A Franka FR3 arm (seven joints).
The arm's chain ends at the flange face. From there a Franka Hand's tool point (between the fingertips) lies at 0.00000 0.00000 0.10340 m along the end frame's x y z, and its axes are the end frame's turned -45 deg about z.
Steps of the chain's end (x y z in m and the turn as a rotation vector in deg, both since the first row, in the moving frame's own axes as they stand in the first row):
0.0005 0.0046 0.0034 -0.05 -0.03 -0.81
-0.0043 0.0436 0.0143 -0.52 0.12 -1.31
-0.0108 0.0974 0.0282 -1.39 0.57 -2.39
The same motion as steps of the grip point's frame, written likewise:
-0.0030 0.0036 0.0034 -0.01 -0.06 -0.81
-0.0344 0.0286 0.0143 -0.45 -0.28 -1.31
-0.0775 0.0638 0.0282 -1.39 -0.58 -2.39

